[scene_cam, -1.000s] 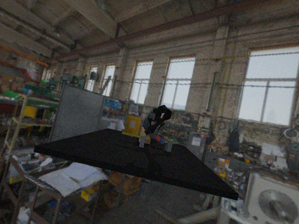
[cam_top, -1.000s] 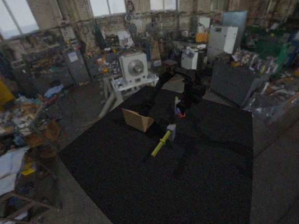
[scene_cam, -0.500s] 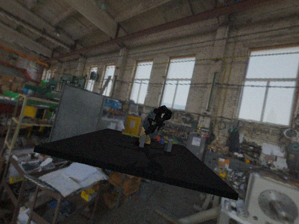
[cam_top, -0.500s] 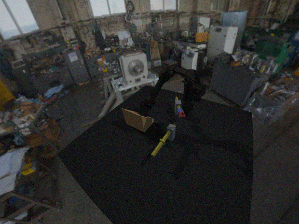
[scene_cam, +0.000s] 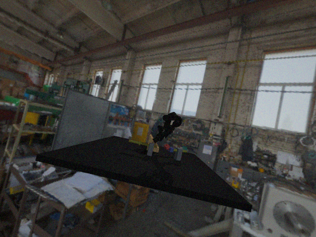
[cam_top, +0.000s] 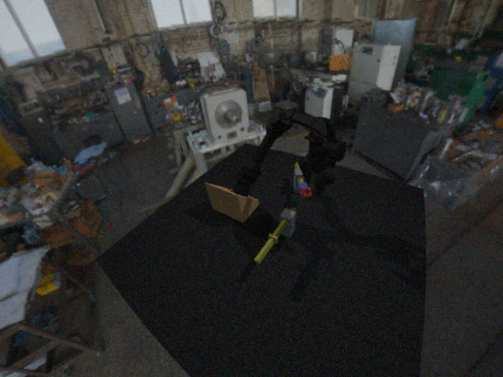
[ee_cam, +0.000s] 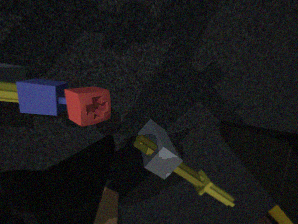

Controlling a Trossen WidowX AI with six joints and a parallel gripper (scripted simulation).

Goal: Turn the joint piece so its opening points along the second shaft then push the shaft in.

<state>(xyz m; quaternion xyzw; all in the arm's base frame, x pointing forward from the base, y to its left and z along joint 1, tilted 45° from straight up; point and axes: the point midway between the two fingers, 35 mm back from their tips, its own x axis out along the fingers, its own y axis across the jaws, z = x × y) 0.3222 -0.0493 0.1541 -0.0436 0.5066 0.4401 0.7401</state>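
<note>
Now: gripper tip 50 mm past the red square joint piece, 70 mm to the right of it and 90 mm above it.
</note>
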